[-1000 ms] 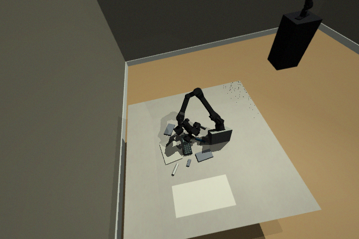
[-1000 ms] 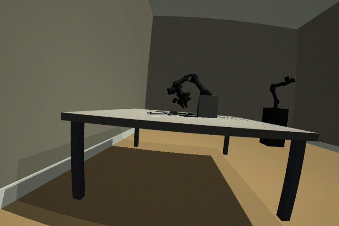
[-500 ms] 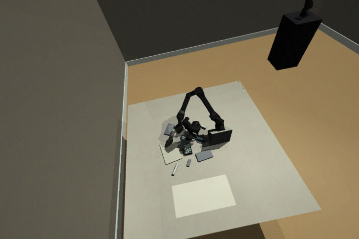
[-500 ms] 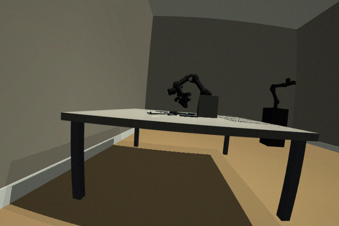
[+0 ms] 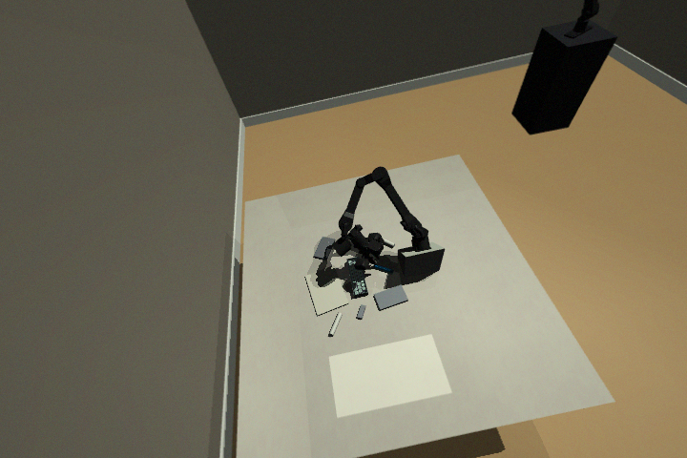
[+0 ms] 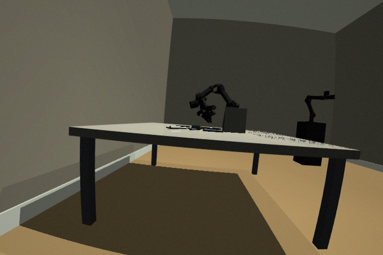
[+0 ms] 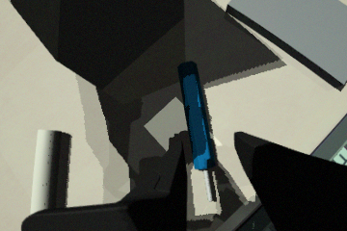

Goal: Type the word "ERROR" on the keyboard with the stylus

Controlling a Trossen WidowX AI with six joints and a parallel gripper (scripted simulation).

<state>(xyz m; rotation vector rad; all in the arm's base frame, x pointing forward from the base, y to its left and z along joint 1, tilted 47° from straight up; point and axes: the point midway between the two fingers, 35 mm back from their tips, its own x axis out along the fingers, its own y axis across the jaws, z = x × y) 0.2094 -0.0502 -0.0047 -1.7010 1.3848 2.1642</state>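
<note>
Now: the blue stylus 1 cm ahead of my gripper tip and 5 cm below it. The rest, counted from my gripper tip: grey block (2 cm behind, 16 cm to the left, 5 cm below); then notepad (26 cm ahead, 6 cm to the left, 5 cm below).
</note>
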